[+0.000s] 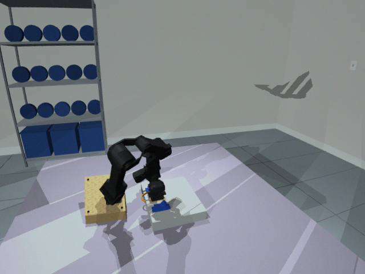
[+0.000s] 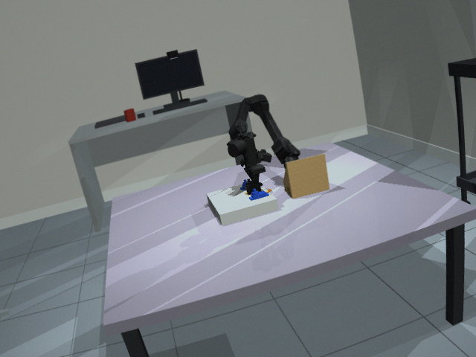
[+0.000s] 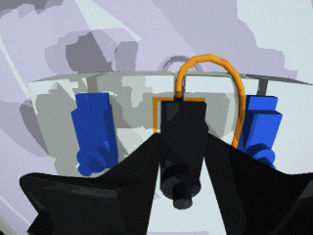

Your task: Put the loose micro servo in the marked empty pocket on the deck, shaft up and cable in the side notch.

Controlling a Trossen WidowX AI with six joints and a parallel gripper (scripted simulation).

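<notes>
Now: the deck block 12 cm ahead of my gripper tip and 5 cm below it.
</notes>
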